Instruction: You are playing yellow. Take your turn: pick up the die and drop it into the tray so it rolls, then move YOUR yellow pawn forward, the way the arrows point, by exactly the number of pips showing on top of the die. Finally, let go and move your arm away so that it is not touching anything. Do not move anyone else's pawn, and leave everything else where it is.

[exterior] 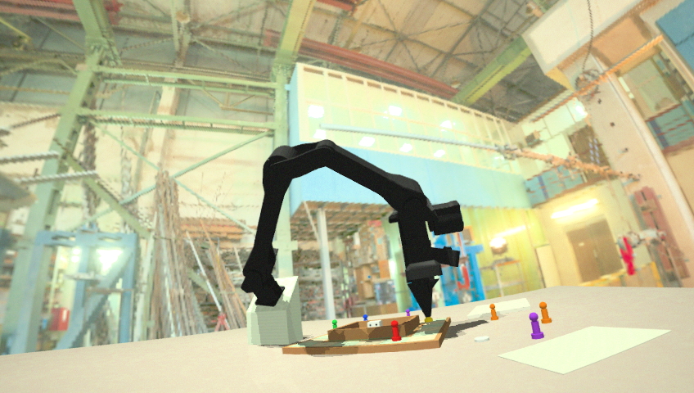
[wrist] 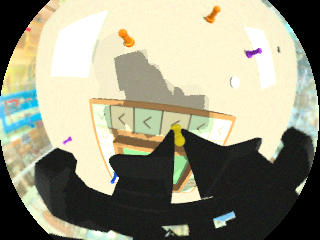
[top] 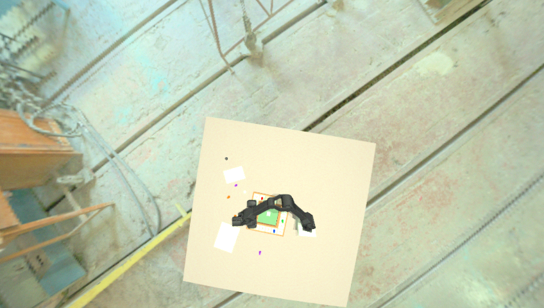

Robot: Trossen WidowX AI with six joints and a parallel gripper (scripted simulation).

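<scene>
The yellow pawn is 1 cm above my gripper tip. From my gripper tip the other things lie so: white die 11 cm behind, 1 cm to the left, 1 cm below; red pawn 4 cm behind, 9 cm to the right, 1 cm below; tray floor 11 cm behind, 2 cm to the left, 3 cm below.
</scene>
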